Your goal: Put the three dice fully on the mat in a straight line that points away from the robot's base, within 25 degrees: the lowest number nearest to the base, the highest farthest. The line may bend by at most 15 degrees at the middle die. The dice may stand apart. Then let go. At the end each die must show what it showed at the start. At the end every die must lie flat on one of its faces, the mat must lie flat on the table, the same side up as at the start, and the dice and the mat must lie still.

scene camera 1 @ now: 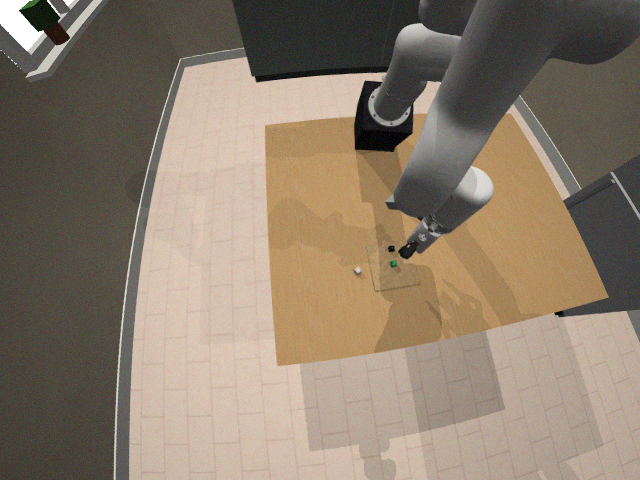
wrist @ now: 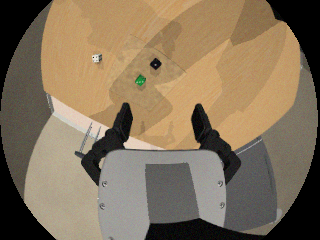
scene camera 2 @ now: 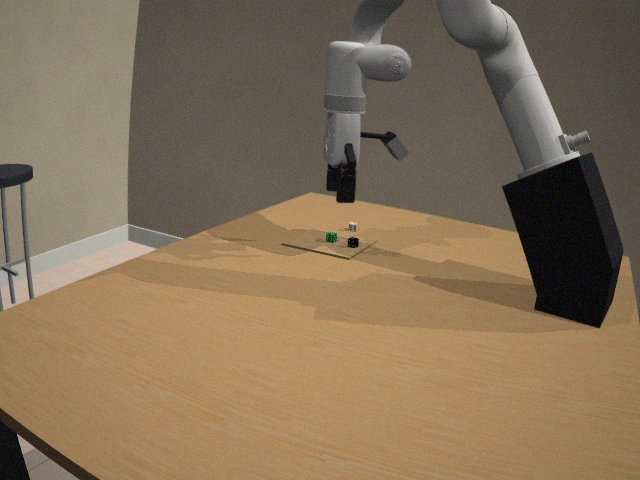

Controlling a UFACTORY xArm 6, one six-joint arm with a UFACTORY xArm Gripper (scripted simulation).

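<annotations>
I can see my gripper in scene camera 1 (413,243), and both the wrist view and scene camera 2 show it too. On my gripper, (wrist: 121,128) and (scene camera 2: 343,172) are the same spot.
</annotations>
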